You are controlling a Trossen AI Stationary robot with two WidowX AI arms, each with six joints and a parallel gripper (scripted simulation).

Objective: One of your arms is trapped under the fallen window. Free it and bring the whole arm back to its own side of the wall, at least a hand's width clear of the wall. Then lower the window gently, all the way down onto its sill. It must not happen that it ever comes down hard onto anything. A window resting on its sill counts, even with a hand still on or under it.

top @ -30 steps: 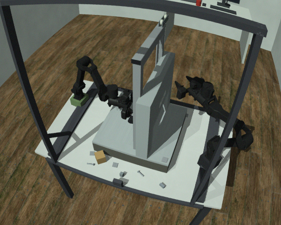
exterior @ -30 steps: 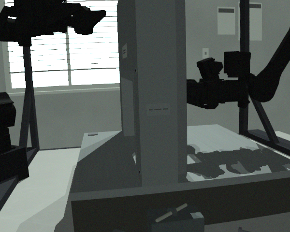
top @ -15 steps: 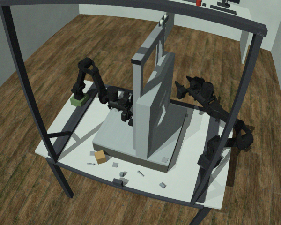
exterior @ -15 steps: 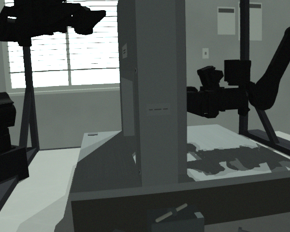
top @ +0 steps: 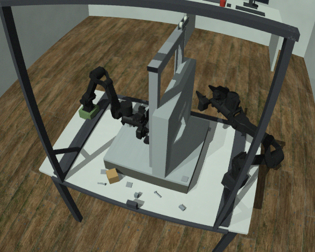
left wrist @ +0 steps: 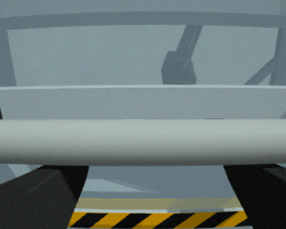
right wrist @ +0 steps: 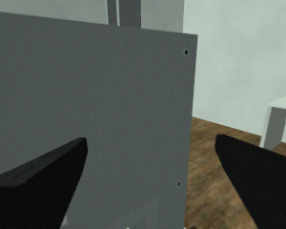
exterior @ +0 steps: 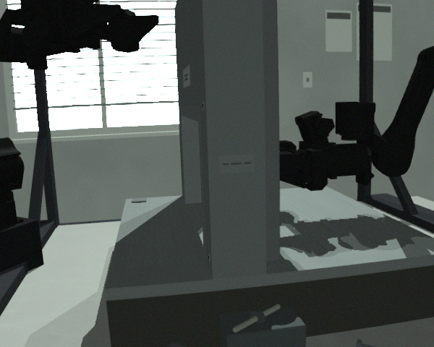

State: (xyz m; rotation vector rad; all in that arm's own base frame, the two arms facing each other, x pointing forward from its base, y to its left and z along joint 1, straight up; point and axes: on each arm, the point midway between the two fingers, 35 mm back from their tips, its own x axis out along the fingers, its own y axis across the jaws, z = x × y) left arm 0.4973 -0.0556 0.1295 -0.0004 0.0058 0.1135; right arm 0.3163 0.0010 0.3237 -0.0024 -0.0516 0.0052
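The window sash is 6 cm above my left hand, 4 cm to the right of it and 1 cm ahead of it. From my left hand the other things lie so: box: 30 cm behind, 16 cm below, 7 cm to the left.
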